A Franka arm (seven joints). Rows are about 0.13 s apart.
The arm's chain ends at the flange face. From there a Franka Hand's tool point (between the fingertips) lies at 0.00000 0.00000 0.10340 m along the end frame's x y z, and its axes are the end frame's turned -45 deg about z.
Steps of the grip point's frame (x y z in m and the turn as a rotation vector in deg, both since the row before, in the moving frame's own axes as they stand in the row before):
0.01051 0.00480 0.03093 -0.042 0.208 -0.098
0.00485 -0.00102 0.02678 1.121 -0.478 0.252
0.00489 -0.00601 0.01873 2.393 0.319 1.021
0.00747 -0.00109 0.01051 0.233 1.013 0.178
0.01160 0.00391 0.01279 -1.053 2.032 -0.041
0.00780 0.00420 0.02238 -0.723 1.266 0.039
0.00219 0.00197 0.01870 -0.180 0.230 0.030
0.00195 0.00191 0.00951 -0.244 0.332 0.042
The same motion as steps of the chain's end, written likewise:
0.01051 -0.00383 0.03093 0.117 0.177 -0.098
0.00475 -0.00333 0.02680 0.455 -1.131 0.252
0.00182 -0.00422 0.01882 1.918 -1.467 1.021
0.00351 -0.00446 0.01053 0.881 0.552 0.178
0.00703 -0.00419 0.01287 0.692 2.181 -0.041
0.00595 -0.00185 0.02241 0.384 1.406 0.039
0.00242 -0.00009 0.01870 0.035 0.290 0.030
0.00199 0.00008 0.00951 0.062 0.407 0.042

